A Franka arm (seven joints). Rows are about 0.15 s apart.
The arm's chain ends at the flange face. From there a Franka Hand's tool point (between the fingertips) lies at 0.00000 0.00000 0.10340 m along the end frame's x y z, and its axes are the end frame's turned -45 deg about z.
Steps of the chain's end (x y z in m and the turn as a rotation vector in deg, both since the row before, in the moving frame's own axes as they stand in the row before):
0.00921, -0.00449, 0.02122, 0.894, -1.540, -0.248
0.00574, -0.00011, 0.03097, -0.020, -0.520, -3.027
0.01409, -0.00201, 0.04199, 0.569, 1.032, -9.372
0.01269, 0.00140, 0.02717, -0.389, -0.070, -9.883
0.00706, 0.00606, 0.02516, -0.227, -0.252, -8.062
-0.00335, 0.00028, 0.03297, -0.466, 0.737, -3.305
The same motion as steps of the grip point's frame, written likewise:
0.00886, 0.00023, 0.02117, 1.721, -0.457, -0.248
0.00343, 0.00336, 0.03097, 0.354, -0.382, -3.027
0.01347, 0.00896, 0.04197, -0.327, 1.132, -9.372
0.00744, 0.01042, 0.02717, -0.226, -0.325, -9.883
0.00010, 0.00929, 0.02516, 0.018, -0.339, -8.062
-0.00218, -0.00065, 0.03296, -0.851, 0.192, -3.305

